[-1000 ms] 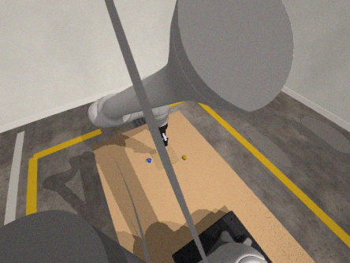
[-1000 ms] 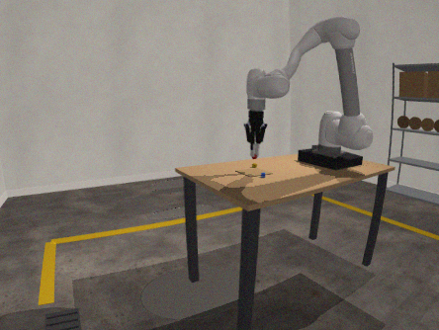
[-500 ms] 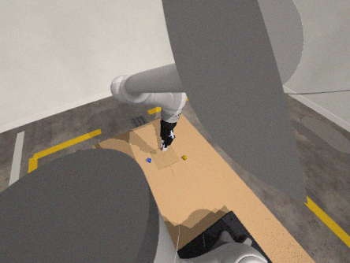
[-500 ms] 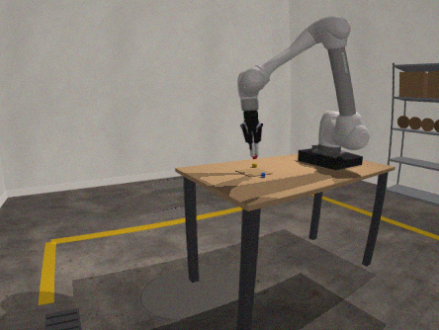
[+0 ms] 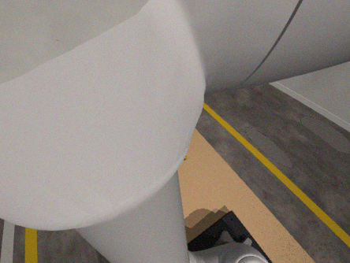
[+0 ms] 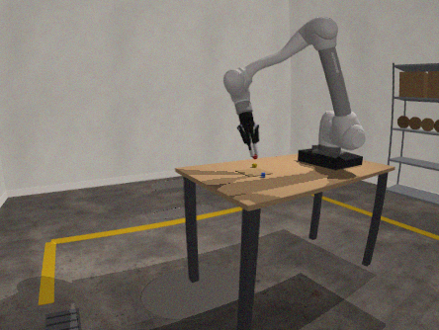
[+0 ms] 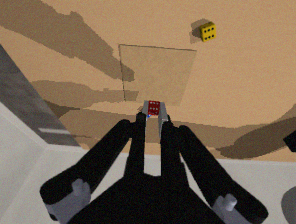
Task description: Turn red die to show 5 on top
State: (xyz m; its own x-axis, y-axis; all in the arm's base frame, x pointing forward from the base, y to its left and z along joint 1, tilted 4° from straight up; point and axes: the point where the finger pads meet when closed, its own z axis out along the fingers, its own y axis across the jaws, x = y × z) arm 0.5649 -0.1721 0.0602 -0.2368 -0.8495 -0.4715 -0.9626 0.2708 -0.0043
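Right now my hand is 1 cm to the right of the red die and 3 cm above it. The rest, counted from my hand: tan mat 1 cm to the left, 11 cm below; yellow die 9 cm behind, 7 cm to the right, 11 cm below; blue die 4 cm ahead, 10 cm to the left, 11 cm below.
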